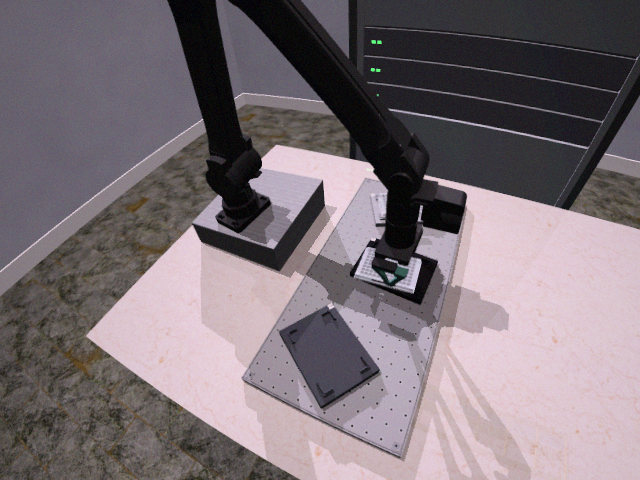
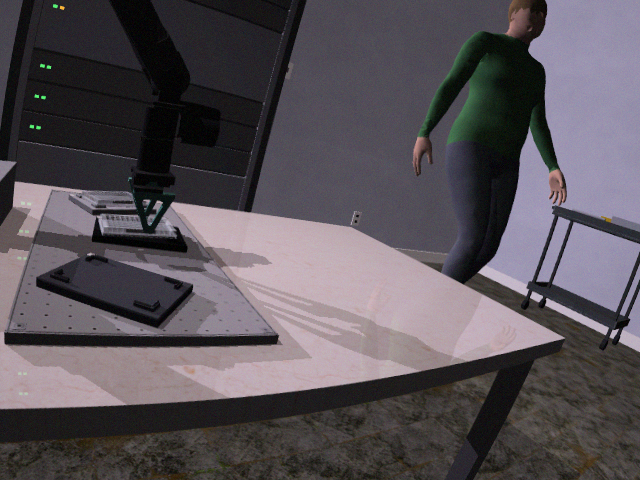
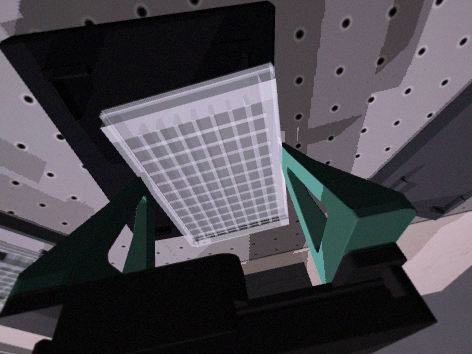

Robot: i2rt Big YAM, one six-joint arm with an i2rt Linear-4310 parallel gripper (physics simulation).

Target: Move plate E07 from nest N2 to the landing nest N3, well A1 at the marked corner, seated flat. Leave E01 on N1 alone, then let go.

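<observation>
My gripper (image 1: 388, 273) (image 2: 144, 219) (image 3: 213, 165), with green fingers, is shut on a clear-lidded well plate (image 1: 364, 266) (image 2: 116, 224) (image 3: 210, 127), taken as E07, across its long sides. The plate hangs roughly level, low over the black middle nest (image 1: 428, 271) (image 2: 178, 244) (image 3: 150, 55), and is offset from its outline; contact cannot be told. A dark grey nest (image 1: 325, 351) (image 2: 118, 284) (image 3: 430, 165) at the near end is empty, with a white corner mark (image 1: 330, 306) (image 2: 90, 255). Another plate (image 1: 378, 206) (image 2: 108, 196), taken as E01, sits on the far nest. Nest labels and well A1 cannot be read.
The nests stand on a perforated board (image 1: 268, 366) (image 2: 232, 325) on the pale table (image 1: 542, 310) (image 2: 336, 304). The arm's grey base block (image 1: 299, 222) is beside the board. A dark rack cabinet stands behind. A person in green (image 2: 496, 93) stands beyond the table near a cart (image 2: 578, 217).
</observation>
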